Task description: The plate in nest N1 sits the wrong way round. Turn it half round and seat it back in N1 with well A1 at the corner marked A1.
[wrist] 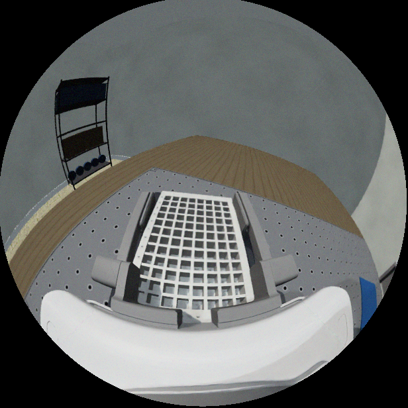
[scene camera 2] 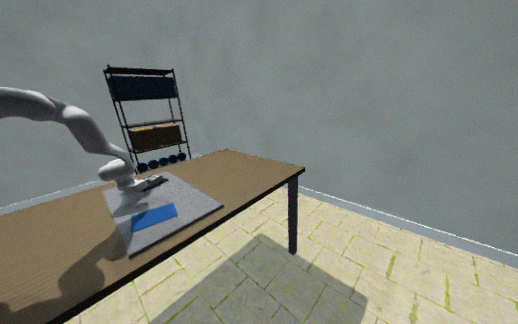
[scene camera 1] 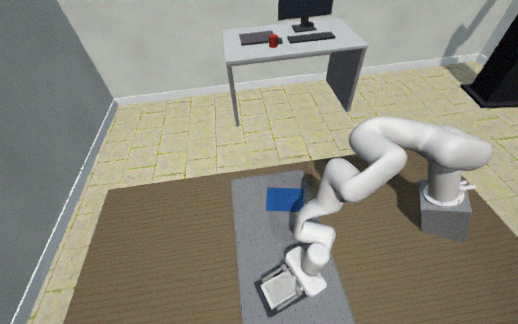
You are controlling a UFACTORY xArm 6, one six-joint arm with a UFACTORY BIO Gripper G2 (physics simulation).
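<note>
The white plate (scene camera 1: 281, 289) (wrist: 200, 240), a grid of square wells, lies level between the fingers of my gripper (scene camera 1: 271, 292) (wrist: 194, 196). The gripper is shut on the plate by its two long sides. The dark nest N1 (scene camera 1: 265, 301) shows around the plate in scene camera 1, with the plate within its outline. Whether the plate rests fully down in it cannot be told. The A1 mark and the plate's own A1 corner cannot be made out. In scene camera 2 the gripper and plate are small and partly hidden.
A grey perforated board (scene camera 1: 252, 235) (scene camera 2: 192, 202) (wrist: 320, 250) lies on the brown table (scene camera 1: 165, 250) (scene camera 2: 250, 170). A flat blue rectangle (scene camera 1: 283, 199) (scene camera 2: 155, 217) (wrist: 368, 303) is on the board, apart from the nest. The arm reaches over from its grey base block (scene camera 1: 445, 220).
</note>
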